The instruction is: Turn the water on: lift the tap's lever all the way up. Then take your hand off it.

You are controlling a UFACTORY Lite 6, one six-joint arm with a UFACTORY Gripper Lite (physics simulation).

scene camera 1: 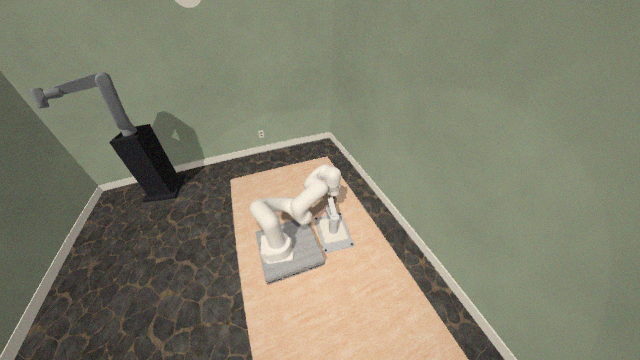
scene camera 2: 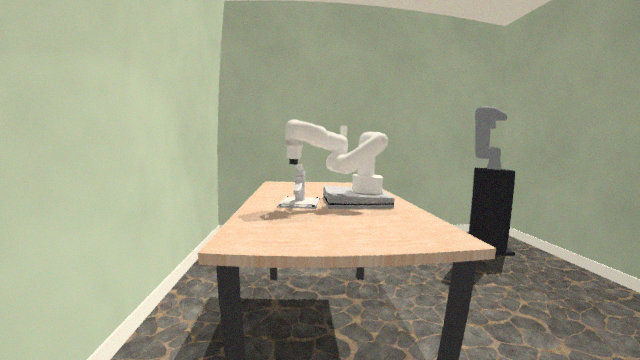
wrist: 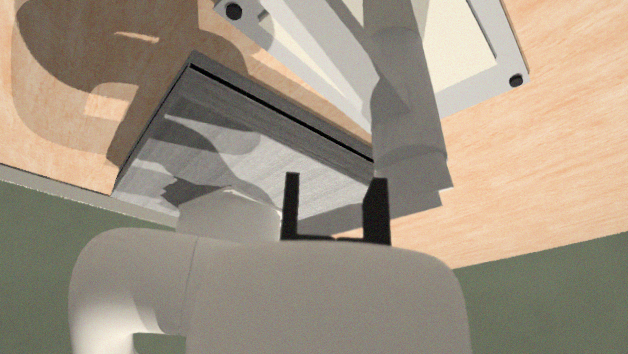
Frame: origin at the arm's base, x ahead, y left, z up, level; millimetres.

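Seen in the pictures: end effector, tool point: (scene camera 1: 332, 195) (scene camera 2: 293, 161) (wrist: 333, 215); arm's base, origin of the base link: (scene camera 1: 279, 250) (scene camera 2: 364, 191) (wrist: 239, 211).
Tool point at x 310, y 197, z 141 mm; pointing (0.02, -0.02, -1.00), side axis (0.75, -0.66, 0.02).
Pixels of each thing's middle, then the offset from my tool point to it. "*": a spot on its surface instead. Level surfaces: height alone.
- tap's pale grey column, surface spot: (wrist: 410, 100) * 105 mm down, 3 mm ahead, 83 mm right
- lever, body centre: (wrist: 387, 190) (scene camera 2: 299, 170) (scene camera 1: 332, 209) 39 mm down, 12 mm back, 68 mm right
- wooden table, its level: 195 mm down
The tap's pale grey column (scene camera 1: 334, 226) (scene camera 2: 299, 195) (wrist: 410, 100) stands upright on its base plate (scene camera 1: 349, 242) (wrist: 502, 55). Its spout (wrist: 320, 45) juts from the column in the wrist view. The lever (scene camera 1: 332, 206) (scene camera 2: 299, 170) slopes up from the column's top. A grey bar behind my fingers in the wrist view appears to be part of it. My gripper (scene camera 1: 332, 195) (scene camera 2: 294, 164) (wrist: 336, 176) is shut with nothing between its fingers, close to the lever's raised end. Whether they touch is too small to tell.
My arm's base stands on a grey slab (scene camera 1: 305, 260) (scene camera 2: 350, 199) (wrist: 295, 165) beside the tap on the wooden table (scene camera 1: 345, 310) (scene camera 2: 320, 235) (wrist: 565, 150). Another grey arm (scene camera 1: 112, 102) (scene camera 2: 483, 135) stands on a black pedestal (scene camera 1: 150, 165) (scene camera 2: 492, 210) away from the table.
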